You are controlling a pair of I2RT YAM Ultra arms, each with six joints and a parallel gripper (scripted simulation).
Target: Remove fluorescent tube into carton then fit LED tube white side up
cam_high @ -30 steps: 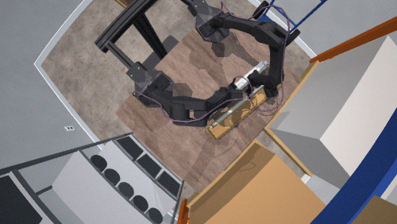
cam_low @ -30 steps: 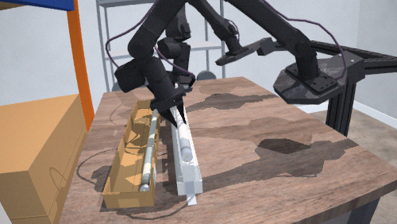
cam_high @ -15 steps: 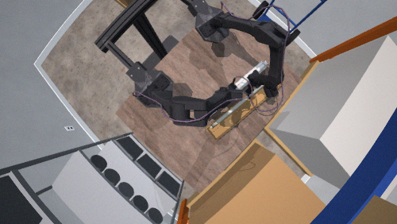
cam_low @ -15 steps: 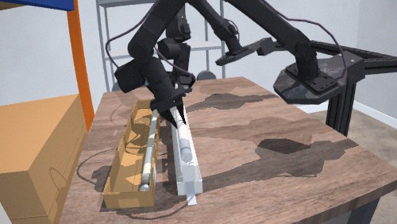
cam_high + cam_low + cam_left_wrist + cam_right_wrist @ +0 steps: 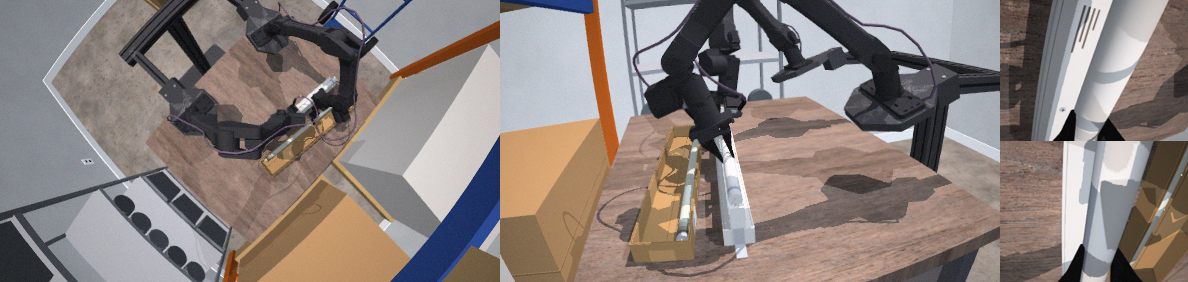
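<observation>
The LED tube is 2 cm ahead of my right hand, 12 cm to the left of it and 1 cm below it. The rest, counted from my right hand: old fluorescent tube: 12 cm ahead, 11 cm to the left, 8 cm below; carton: 15 cm ahead, 10 cm to the left, 8 cm below; grey light fixture: 2 cm ahead, 12 cm to the left, 5 cm below.
My left hand is 2 cm past the LED tube, 12 cm to the left of it and 1 cm above it. The rest, counted from my left hand: old fluorescent tube 8 cm ahead, 12 cm to the right, 8 cm below; then carton 11 cm ahead, 13 cm to the right, 8 cm below; then grey light fixture 2 cm behind, 12 cm to the right, 4 cm below.
</observation>
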